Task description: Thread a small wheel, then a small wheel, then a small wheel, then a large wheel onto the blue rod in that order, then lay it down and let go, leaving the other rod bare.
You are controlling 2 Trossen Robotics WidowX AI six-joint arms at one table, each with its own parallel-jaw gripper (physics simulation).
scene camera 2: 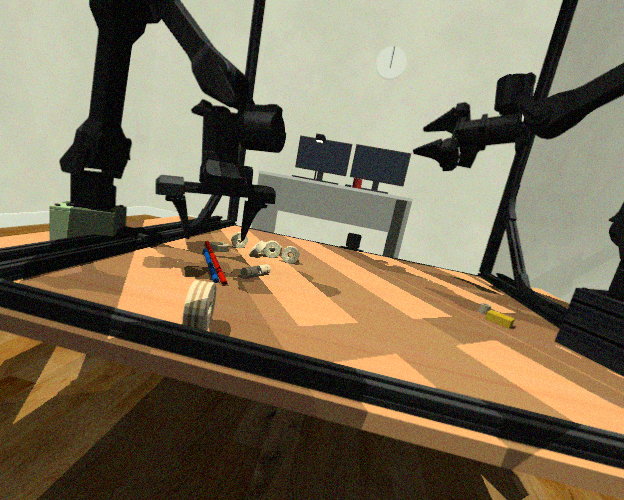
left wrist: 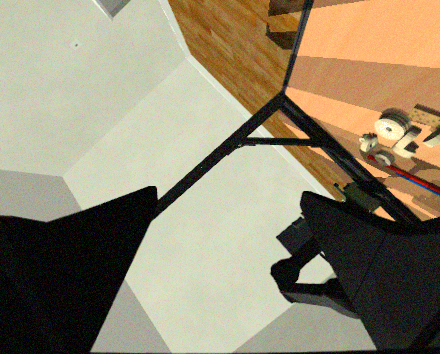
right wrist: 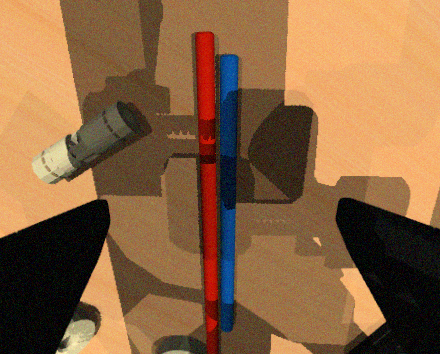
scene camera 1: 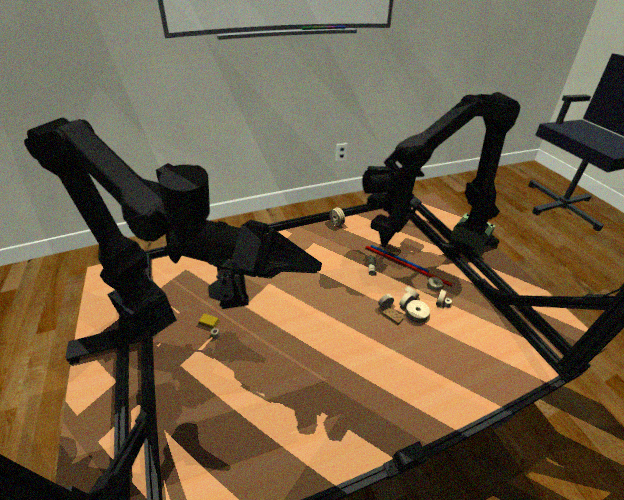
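Where they show: left gripper, fingertip midpoint: (scene camera 2: 418, 140) (left wrist: 230, 195) (scene camera 1: 319, 268); right gripper, fingertip midpoint: (scene camera 2: 216, 239) (right wrist: 224, 210) (scene camera 1: 390, 239); left arm's base at its link origin: (scene camera 1: 135, 293); right arm's base at its link origin: (scene camera 2: 92, 206) (left wrist: 354, 205) (scene camera 1: 475, 226).
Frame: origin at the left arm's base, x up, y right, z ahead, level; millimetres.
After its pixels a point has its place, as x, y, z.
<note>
The blue rod (scene camera 1: 398, 256) @[-91, 331, 612] (scene camera 2: 210, 264) @[-90, 310, 612] (right wrist: 228, 260) @[-90, 359, 616] lies bare on the table beside the longer red rod (scene camera 1: 416, 268) @[-91, 394, 607] (scene camera 2: 218, 268) @[-90, 290, 599] (right wrist: 208, 200) @[-90, 319, 600] (left wrist: 415, 179) @[-92, 385, 604]. My right gripper (scene camera 2: 215, 236) @[-39, 296, 608] (right wrist: 224, 210) @[-39, 296, 608] is open above them, one finger on each side of the pair. A flat wheel (scene camera 1: 434, 283) @[-86, 464, 580] (left wrist: 383, 159) @[-93, 463, 596] lies close to the red rod's far end; whether they touch is unclear. A large pale wheel (scene camera 1: 417, 309) @[-87, 471, 473] (left wrist: 390, 128) @[-88, 474, 474] leans among several smaller ones, including a wheel (scene camera 1: 385, 300) @[-65, 402, 425] and a wheel (scene camera 1: 441, 298) @[-68, 505, 529]. My left gripper (scene camera 2: 419, 140) @[240, 410, 158] (left wrist: 230, 195) @[240, 410, 158] is open and raised, away from the parts.
A grey-and-pale cylinder (scene camera 1: 371, 265) @[-81, 297, 520] (scene camera 2: 255, 270) @[-86, 280, 534] (right wrist: 82, 144) @[-82, 290, 533] lies beside the rods. A thick ribbed wheel (scene camera 1: 337, 216) @[-56, 100, 611] (scene camera 2: 199, 306) @[-59, 63, 627] stands near the table edge. A drilled brown block (scene camera 1: 391, 314) @[-91, 429, 419] lies by the wheels. A yellow block (scene camera 1: 208, 320) @[-85, 119, 100] (scene camera 2: 500, 318) @[-87, 109, 112] and a small round part (scene camera 1: 214, 332) @[-90, 154, 91] lie apart.
</note>
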